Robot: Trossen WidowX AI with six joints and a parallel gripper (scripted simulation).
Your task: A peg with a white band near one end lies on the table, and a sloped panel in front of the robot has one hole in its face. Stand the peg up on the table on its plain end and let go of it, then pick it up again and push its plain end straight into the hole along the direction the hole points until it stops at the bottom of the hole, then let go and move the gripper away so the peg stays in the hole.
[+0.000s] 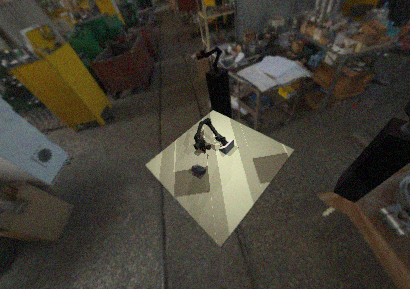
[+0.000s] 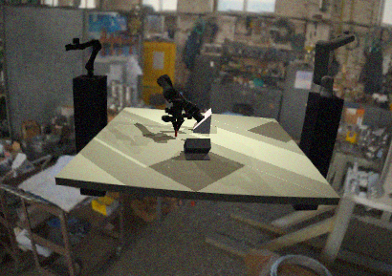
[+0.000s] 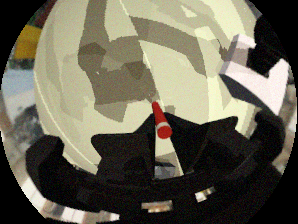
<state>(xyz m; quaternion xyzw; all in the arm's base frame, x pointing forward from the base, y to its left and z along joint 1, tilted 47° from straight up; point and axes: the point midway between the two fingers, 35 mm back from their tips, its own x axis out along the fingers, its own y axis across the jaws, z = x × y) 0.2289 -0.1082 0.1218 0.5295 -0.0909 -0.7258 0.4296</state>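
Now: the sloped panel 230 mm ahead of my gripper tip, 120 mm to the left of it and 10 mm below it. From my gripper tip the other things lie so: red peg 20 mm above.
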